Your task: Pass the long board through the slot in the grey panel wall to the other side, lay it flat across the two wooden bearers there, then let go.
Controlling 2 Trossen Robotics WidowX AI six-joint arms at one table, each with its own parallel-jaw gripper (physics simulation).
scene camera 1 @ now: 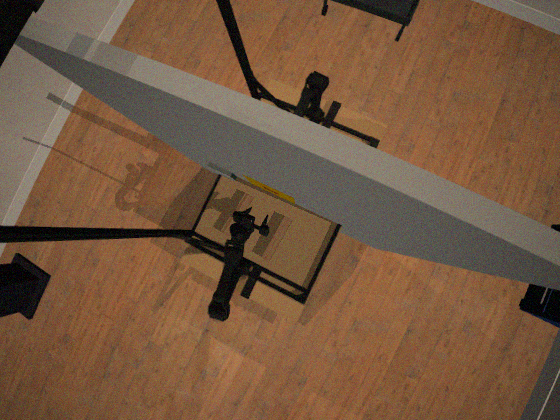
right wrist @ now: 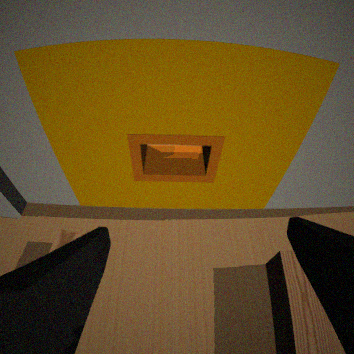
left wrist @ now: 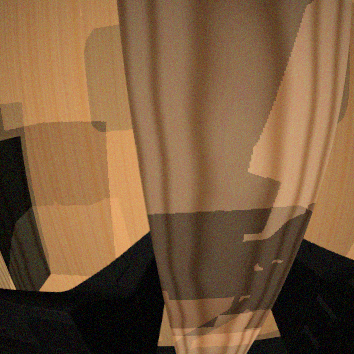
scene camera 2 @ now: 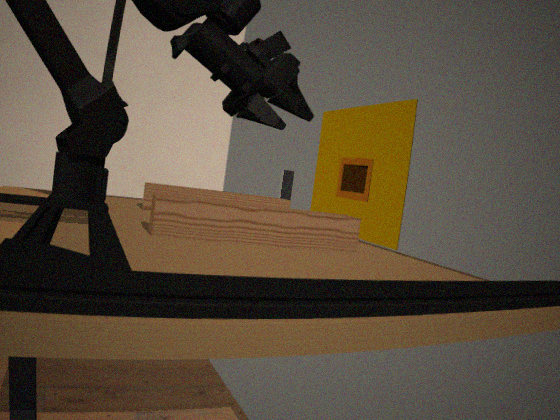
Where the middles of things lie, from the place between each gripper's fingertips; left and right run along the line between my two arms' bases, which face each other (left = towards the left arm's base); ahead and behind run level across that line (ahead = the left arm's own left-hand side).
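My right hand is 70 mm above the orange-framed slot [scene camera 2: 354, 180], 10 mm past it and 150 mm to the right of it. The small grey block [scene camera 2: 277, 183] is 120 mm below my right hand, 160 mm to the left of it and 320 mm behind it. Going by its middle, the orange-framed slot is nearer to my right hand than to my left gripper.
My left gripper is 40 mm below the orange-framed slot, 10 mm past it and 210 mm to the left of it. As for the small grey block, it is 10 mm below my left hand, 200 mm to the right of it and 310 mm behind it.
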